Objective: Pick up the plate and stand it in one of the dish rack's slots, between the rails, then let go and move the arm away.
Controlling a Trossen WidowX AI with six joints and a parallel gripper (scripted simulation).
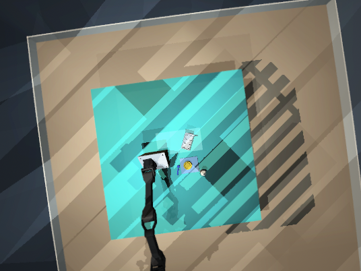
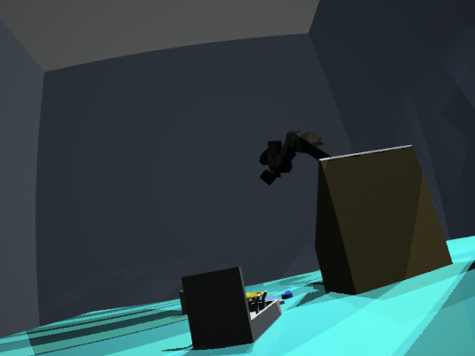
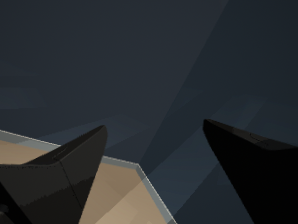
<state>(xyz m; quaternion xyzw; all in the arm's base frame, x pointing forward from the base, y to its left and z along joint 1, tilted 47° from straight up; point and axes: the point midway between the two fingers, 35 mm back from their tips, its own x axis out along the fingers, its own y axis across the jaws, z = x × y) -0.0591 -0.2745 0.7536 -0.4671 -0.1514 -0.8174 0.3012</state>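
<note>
Right now the yellow plate is 370 mm ahead of my gripper tip, 640 mm to the left of it and 480 mm below it. The rest, counted from my gripper tip: dish rack 410 mm ahead, 830 mm to the left, 480 mm below; blue utensil 290 mm ahead, 630 mm to the left, 500 mm below.
</note>
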